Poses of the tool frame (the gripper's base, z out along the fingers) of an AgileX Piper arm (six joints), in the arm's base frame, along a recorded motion.
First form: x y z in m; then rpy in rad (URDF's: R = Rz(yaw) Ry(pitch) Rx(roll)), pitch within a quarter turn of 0, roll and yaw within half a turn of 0.
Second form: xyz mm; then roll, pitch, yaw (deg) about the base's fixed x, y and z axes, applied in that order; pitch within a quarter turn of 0, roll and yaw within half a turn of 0. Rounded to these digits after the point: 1 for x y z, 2 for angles.
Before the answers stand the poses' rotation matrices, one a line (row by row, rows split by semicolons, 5 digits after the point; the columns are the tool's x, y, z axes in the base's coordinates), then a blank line. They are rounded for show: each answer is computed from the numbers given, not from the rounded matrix.
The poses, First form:
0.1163, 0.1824, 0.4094, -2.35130, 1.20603, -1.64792
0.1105, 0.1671, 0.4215, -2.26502, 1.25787, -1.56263
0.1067, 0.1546, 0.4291, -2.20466, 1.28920, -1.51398
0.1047, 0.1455, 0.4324, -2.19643, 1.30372, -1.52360
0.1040, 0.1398, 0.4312, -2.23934, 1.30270, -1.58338
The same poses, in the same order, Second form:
-0.02749 -0.65040 0.75909; -0.35567 0.71605 0.60064; -0.93421 -0.25348 -0.25101
0.00251 -0.64574 0.76355; -0.30783 0.72598 0.61497; -0.95144 -0.23659 -0.19696
0.01578 -0.63526 0.77214; -0.27744 0.73913 0.61377; -0.96061 -0.22391 -0.16458
0.01245 -0.62185 0.78304; -0.26362 0.75335 0.60246; -0.96455 -0.21393 -0.15455
-0.00333 -0.61027 0.79218; -0.26488 0.76443 0.58778; -0.96428 -0.20787 -0.16419

116.3, 182.4, 409.4, -134.72, 69.10, -94.42
110.5, 167.1, 421.5, -129.78, 72.07, -89.53
106.7, 154.6, 429.1, -126.32, 73.87, -86.74
104.7, 145.5, 432.4, -125.85, 74.70, -87.30
104.0, 139.8, 431.2, -128.30, 74.64, -90.72

